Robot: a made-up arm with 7 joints. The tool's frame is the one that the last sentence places. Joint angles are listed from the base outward.
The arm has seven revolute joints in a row. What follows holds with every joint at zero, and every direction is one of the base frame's. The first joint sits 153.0 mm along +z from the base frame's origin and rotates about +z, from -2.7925 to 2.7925 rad. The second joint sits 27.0 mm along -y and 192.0 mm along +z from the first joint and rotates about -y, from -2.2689 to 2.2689 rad. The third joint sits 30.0 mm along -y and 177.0 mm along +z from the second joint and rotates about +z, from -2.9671 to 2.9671 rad. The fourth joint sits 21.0 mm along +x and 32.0 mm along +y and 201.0 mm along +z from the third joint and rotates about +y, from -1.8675 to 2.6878 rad. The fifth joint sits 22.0 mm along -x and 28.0 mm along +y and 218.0 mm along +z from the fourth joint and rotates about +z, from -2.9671 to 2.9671 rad. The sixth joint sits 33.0 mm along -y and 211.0 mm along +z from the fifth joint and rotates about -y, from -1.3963 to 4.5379 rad. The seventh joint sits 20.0 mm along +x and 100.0 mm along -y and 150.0 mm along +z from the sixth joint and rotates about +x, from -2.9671 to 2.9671 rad. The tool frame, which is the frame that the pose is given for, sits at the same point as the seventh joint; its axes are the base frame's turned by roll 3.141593, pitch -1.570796 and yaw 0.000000 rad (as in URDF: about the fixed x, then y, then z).
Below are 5 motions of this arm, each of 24 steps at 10 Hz.
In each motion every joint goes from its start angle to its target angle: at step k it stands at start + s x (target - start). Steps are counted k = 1, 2, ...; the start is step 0. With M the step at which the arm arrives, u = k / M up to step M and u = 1 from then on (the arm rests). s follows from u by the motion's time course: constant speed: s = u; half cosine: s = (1 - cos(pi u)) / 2; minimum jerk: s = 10 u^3 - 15 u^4 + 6 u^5.
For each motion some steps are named. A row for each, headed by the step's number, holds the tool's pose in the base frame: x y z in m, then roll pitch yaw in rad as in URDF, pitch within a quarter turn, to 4 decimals.
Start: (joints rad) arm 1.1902 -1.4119 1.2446 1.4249 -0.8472 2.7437 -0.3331
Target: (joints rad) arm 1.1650 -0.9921 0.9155 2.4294 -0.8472 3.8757 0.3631
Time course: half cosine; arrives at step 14
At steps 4, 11, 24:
4: -0.0186 0.5796 0.3588 -0.4072 -0.6406 -0.5536
11: 0.0044 0.3445 0.2628 -0.5279 -0.1346 0.0267
24: 0.0221 0.3049 0.2506 -0.5410 -0.0554 0.0905

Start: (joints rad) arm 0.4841 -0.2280 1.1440 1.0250 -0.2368 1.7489 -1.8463
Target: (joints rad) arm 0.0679 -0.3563 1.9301 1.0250 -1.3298 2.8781 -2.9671
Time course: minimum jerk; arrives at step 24
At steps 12, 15, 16, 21, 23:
12: 0.1181 0.1919 1.0572 -0.1259 0.4529 2.0644
15: 0.0996 0.1432 1.0420 -0.5227 0.1687 1.7750
16: 0.0965 0.1299 1.0370 -0.6099 0.0595 1.7259
21: 0.0928 0.0935 1.0234 -0.8252 -0.2998 1.6613
23: 0.0928 0.0907 1.0225 -0.8409 -0.3297 1.6612

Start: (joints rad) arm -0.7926 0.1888 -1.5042 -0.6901 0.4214 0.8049 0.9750
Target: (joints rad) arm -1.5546 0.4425 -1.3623 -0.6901 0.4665 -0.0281 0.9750
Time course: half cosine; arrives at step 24
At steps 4, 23, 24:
4: 0.0388 0.4099 1.0773 -0.0357 -0.1160 2.0981
23: 0.2192 0.4714 1.0773 -0.6712 -0.3053 1.6868
24: 0.2203 0.4714 1.0771 -0.6741 -0.3060 1.6854

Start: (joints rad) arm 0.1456 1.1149 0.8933 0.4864 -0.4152 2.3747 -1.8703
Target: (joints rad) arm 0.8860 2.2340 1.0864 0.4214 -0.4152 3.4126 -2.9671
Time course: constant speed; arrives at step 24
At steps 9, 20, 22, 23, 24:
9: -0.6211 -0.3395 0.4111 -2.2432 0.0578 2.3106
20: -0.4332 -0.4561 0.1146 -2.7624 0.4770 -3.0626
22: -0.3935 -0.4599 0.0670 -2.7703 0.6073 -2.8964
23: -0.3737 -0.4598 0.0437 -2.7602 0.6746 -2.8094
24: -0.3541 -0.4584 0.0208 -2.7393 0.7424 -2.7180

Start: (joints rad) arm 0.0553 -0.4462 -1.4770 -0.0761 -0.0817 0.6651 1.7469
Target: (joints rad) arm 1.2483 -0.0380 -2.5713 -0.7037 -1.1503 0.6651 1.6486
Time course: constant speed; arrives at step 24
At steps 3, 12, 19, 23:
3: 0.2753 0.1941 1.2036 -0.6903 -0.2470 -3.0754
12: 0.1188 0.4069 1.1197 -0.3599 0.1391 2.9125
19: 0.0406 0.4722 1.0523 -0.3536 0.4867 2.6882
23: 0.0214 0.4839 1.0247 -0.4433 0.6515 2.5127

